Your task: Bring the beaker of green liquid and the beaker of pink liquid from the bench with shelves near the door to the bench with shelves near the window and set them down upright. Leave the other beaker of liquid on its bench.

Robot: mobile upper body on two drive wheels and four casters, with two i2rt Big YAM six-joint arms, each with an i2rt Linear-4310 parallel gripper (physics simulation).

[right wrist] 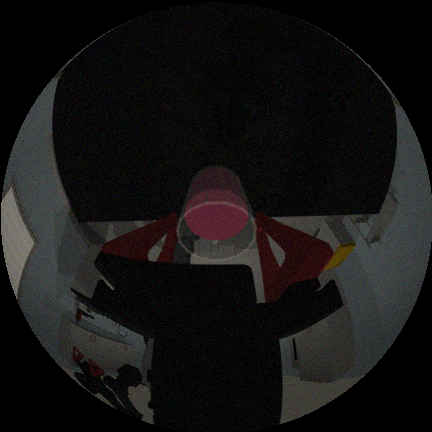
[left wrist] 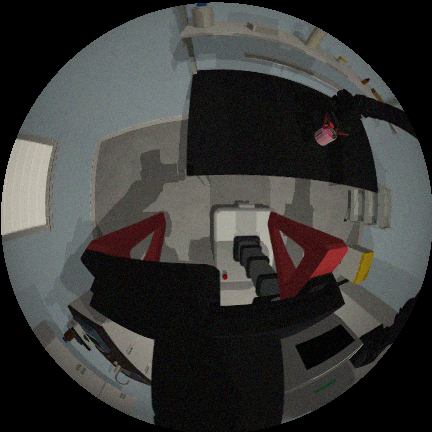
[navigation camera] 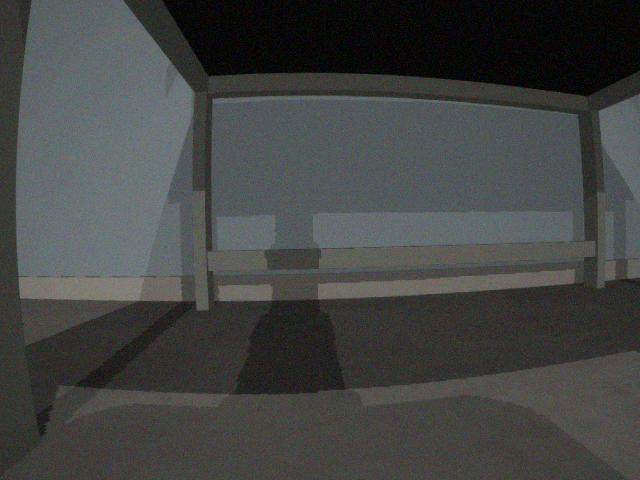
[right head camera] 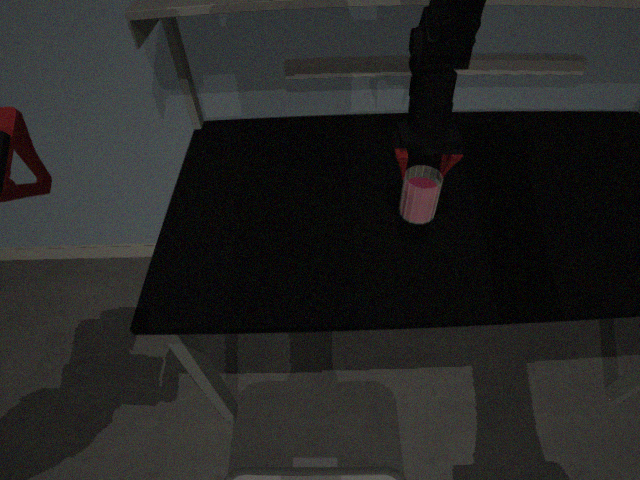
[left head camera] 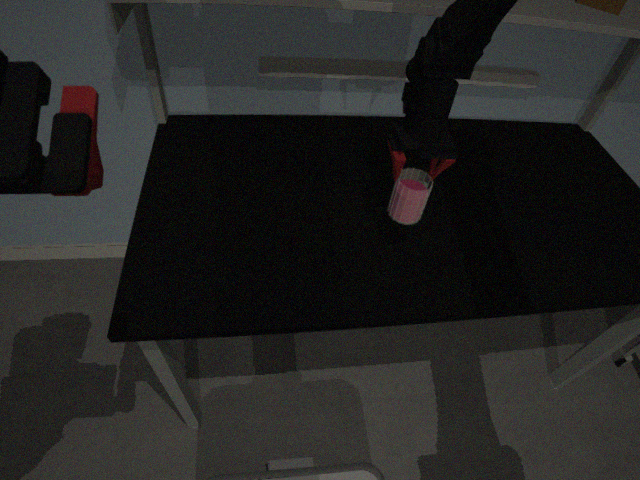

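The beaker of pink liquid (left head camera: 408,204) (right head camera: 419,204) (left wrist: 325,136) (right wrist: 216,225) is about upright over the black bench top (left head camera: 248,232) (right head camera: 268,232) (left wrist: 240,125) (right wrist: 215,90). My right gripper (left head camera: 415,174) (right head camera: 422,173) is shut on it, a red finger on either side. Whether its base touches the bench top is too dark to tell. My left gripper (left wrist: 216,217) is open and empty, held left of the bench; parts of it show at the left edge of both head camera views. The beaker of green liquid and the other beaker do not show.
A shelf (left wrist: 215,30) with several items runs above the bench's back, on a post (left head camera: 152,77) (right head camera: 186,82). The bench's leg (navigation camera: 201,206) and rear crossbar (navigation camera: 413,255) stand ahead of the base. A pale slatted panel (left wrist: 30,187) is on the left wall.
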